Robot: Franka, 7 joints.
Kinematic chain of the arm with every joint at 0, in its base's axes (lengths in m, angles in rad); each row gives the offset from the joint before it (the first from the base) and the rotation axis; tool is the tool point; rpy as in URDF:
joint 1: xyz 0 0 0.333 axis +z
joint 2: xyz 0 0 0 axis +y
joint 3: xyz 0 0 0.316 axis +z
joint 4: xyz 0.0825 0 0 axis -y
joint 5: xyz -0.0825 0 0.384 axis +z
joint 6: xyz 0 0 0 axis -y
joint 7: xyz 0.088 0 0 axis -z
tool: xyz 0 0 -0.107 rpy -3.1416 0 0
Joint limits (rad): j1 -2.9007..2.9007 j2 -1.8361..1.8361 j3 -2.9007..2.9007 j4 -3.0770..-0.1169 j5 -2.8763..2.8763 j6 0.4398..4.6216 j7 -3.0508..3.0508
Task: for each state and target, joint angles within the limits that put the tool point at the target. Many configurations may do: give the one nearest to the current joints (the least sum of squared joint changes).
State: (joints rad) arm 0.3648 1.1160 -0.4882 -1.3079 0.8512 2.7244 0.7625
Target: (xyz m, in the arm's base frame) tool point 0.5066 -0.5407 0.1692
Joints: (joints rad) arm -0.1823 1.1709 -0.8024 -1.4504 0.8699 2.7441 0.7625
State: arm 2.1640 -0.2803 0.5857 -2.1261 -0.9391 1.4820 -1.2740
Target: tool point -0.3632 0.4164 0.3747
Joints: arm 2.0269 0.1895 0.4295 -2.0017 -1.0016 1.6331 -1.2740
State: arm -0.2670 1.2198 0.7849 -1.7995 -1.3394 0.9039 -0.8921
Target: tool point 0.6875 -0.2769 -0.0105
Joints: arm -0.5652 1.5388 0.5761 -0.8283 -1.7051 1.7669 -0.8921
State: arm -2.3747 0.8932 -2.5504 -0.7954 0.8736 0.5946 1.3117
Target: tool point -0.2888 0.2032 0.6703
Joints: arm -2.4053 0.9286 -2.3364 -1.6824 0.6673 0.4398 1.3117
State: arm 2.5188 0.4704 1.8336 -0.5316 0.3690 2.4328 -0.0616
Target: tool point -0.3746 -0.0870 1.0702
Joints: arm 2.3933 0.4619 1.9183 -0.6023 0.3636 2.0548 -0.0616
